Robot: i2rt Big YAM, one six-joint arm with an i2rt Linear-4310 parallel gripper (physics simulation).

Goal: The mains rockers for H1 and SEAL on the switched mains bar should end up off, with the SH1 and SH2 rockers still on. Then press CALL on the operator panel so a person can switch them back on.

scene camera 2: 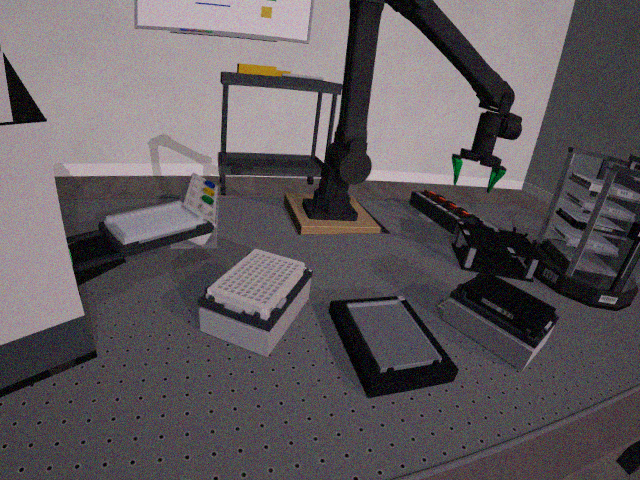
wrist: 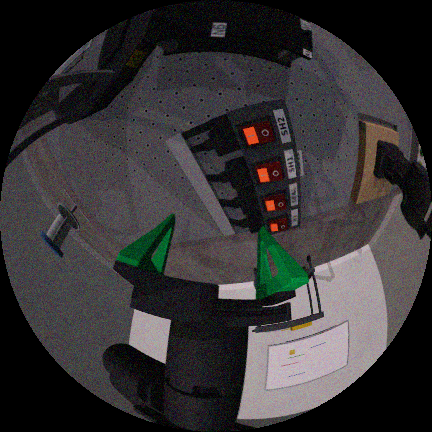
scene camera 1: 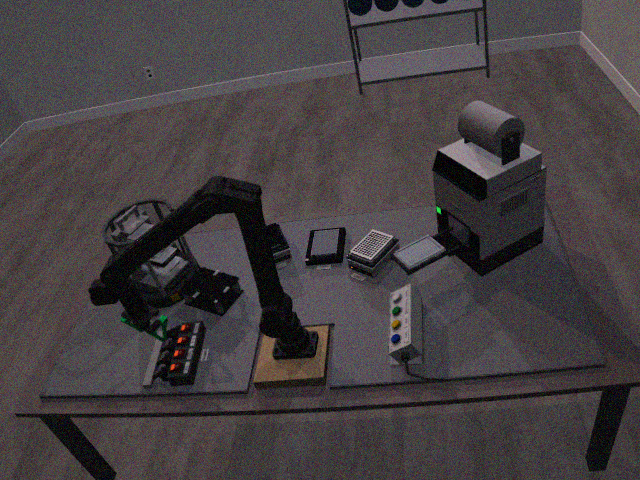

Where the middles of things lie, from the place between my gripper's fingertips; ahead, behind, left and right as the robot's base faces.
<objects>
Now: hand 33 cm short of the rack carousel (scene camera 2: 593,273), 11 cm to the right of it and 5 cm below it. Round my hand: plate tray (scene camera 2: 133,248) 29 cm ahead, 79 cm to the right.
</objects>
